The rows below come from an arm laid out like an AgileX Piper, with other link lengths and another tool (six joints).
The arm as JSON. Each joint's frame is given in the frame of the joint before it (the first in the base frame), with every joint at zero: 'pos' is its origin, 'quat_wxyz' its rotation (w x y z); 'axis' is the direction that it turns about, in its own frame. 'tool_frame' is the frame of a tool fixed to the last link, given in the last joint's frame.
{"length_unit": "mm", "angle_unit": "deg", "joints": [
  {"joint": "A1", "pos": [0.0, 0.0, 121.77], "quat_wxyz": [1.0, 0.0, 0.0, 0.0], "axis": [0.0, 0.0, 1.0]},
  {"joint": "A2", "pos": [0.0, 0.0, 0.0], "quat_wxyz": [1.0, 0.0, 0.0, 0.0], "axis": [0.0, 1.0, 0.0]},
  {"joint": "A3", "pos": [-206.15, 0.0, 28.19], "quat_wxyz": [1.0, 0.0, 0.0, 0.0], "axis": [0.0, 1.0, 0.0]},
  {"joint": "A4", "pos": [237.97, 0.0, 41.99], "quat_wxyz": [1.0, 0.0, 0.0, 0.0], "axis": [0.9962, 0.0, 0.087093]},
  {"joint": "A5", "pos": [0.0, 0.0, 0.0], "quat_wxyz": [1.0, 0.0, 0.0, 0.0], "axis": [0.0, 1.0, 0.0]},
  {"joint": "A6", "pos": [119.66, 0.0, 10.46], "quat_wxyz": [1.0, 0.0, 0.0, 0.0], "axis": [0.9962, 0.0, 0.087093]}
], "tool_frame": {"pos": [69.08, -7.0, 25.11], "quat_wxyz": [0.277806, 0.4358, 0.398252, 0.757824]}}
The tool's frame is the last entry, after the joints.
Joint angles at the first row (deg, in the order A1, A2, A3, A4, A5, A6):
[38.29, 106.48, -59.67, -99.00, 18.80, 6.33]
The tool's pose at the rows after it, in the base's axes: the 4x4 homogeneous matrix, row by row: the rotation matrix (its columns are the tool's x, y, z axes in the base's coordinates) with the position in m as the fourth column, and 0 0 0 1 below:
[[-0.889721 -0.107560 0.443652 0.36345], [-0.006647 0.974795 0.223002 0.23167], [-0.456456 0.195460 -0.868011 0.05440], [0 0 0 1]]
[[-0.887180 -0.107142 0.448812 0.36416], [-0.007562 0.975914 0.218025 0.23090], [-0.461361 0.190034 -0.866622 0.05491], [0 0 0 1]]
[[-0.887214 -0.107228 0.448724 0.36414], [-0.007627 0.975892 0.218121 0.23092], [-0.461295 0.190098 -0.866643 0.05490], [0 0 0 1]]
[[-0.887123 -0.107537 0.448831 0.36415], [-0.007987 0.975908 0.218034 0.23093], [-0.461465 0.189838 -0.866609 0.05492], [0 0 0 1]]
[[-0.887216 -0.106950 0.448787 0.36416], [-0.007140 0.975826 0.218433 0.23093], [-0.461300 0.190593 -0.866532 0.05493], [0 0 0 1]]
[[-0.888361 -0.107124 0.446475 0.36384], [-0.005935 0.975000 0.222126 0.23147], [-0.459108 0.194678 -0.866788 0.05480], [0 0 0 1]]
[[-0.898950 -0.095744 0.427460 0.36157], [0.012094 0.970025 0.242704 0.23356], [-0.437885 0.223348 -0.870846 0.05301], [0 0 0 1]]
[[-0.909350 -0.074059 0.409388 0.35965], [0.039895 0.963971 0.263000 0.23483], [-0.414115 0.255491 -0.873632 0.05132], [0 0 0 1]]
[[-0.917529 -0.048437 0.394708 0.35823], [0.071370 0.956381 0.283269 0.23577], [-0.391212 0.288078 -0.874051 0.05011], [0 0 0 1]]
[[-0.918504 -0.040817 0.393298 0.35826], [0.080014 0.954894 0.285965 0.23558], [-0.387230 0.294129 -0.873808 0.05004], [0 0 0 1]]
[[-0.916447 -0.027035 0.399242 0.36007], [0.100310 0.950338 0.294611 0.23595], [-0.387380 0.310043 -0.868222 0.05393], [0 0 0 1]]
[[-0.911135 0.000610 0.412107 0.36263], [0.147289 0.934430 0.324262 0.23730], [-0.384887 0.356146 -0.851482 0.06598], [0 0 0 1]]
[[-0.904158 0.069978 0.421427 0.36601], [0.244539 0.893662 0.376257 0.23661], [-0.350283 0.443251 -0.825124 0.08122], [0 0 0 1]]
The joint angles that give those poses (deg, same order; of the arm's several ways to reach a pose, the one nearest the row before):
[38.29, 106.48, -59.67, -99.20, 19.09, 6.33]
[38.29, 106.48, -59.67, -99.51, 19.45, 6.38]
[38.29, 106.48, -59.67, -99.51, 19.44, 6.39]
[38.29, 106.48, -59.67, -99.53, 19.44, 6.38]
[38.29, 106.48, -59.67, -99.54, 19.44, 6.44]
[38.29, 106.48, -59.67, -99.53, 19.24, 6.62]
[38.29, 106.48, -59.67, -97.93, 18.15, 6.81]
[38.29, 106.48, -59.67, -95.79, 17.31, 7.00]
[38.29, 106.48, -59.67, -93.88, 16.66, 7.59]
[38.29, 106.48, -59.69, -93.38, 16.68, 7.66]
[38.29, 106.24, -60.11, -92.33, 16.87, 7.70]
[38.29, 104.93, -60.69, -89.70, 16.88, 7.78]
[37.95, 103.12, -61.47, -83.64, 16.66, 7.81]

